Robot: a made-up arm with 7 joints.
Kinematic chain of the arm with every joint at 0, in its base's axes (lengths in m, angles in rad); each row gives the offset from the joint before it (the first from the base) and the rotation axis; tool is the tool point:
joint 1: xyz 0 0 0.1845 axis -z
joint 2: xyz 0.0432 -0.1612 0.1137 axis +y
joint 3: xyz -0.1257 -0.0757 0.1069 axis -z
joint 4: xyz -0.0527 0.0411 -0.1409 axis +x
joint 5: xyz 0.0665 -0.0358 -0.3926 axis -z
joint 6: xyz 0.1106 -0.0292 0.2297 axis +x
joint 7: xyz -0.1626 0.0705 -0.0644 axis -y
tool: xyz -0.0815 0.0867 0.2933
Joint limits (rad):
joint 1: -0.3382..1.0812
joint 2: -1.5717..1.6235
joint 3: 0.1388..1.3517
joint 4: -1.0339..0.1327
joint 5: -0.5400..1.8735
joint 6: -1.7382..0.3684
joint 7: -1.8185..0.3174
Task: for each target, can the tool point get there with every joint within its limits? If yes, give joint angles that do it. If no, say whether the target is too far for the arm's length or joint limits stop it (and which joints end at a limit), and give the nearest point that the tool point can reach.
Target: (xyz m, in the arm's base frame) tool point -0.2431 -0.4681 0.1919
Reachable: yes | joints -0.0287 1.1980 0.8058 -0.7009 1.6919 -1.4387 0.0886
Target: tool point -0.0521 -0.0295 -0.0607
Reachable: yes | joints 0.5523 -0.1931 0.2494 -0.3107 0.1953 -1.2868 -0.0416
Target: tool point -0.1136 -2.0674 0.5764
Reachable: no: too far | nearest point -0.0357 -0.6497 0.3974 | short by 1.431 m
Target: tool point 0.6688 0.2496 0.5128
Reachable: no: joint limits stop it (at a limit: joint 1, joint 2, joint 3, joint 6, joint 7) | nearest point 0.4340 0.0652 0.3849 | short by 0.325 m
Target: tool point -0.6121 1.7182 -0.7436
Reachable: no: too far | nearest point -0.3104 0.3010 0.0417 | short by 1.648 m
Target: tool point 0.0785 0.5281 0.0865
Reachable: no: joint limits stop it (at a limit: joint 1, joint 3, joint 4, joint 6, joint 7) | nearest point -0.0935 0.3040 0.1389 | short by 0.287 m
